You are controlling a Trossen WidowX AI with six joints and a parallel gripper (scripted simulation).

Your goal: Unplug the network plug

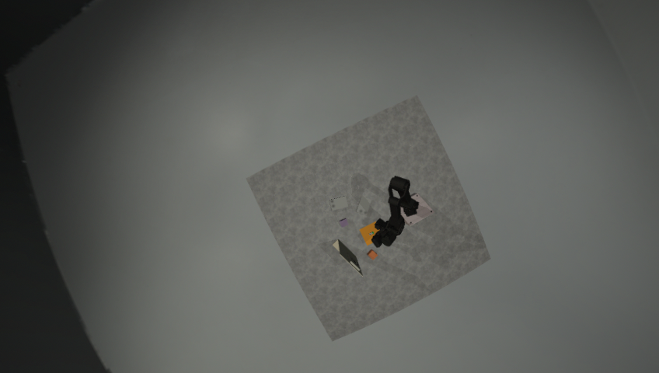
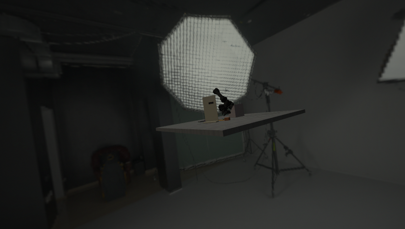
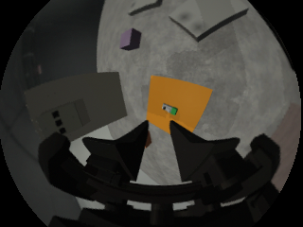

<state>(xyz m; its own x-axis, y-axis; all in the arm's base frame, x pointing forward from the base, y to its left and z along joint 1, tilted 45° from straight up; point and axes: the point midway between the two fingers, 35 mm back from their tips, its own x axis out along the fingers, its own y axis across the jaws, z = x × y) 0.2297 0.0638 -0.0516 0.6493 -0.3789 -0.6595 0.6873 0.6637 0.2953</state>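
Right now the greenish plug is 1 cm ahead of my gripper tip and 5 cm below it. From my gripper tip the other things lie so: upright beige panel 19 cm ahead, 5 cm to the left, 8 cm above; then purple cube 16 cm ahead, 13 cm to the right, 4 cm below; then orange block 4 cm ahead, 13 cm to the left, 4 cm below.
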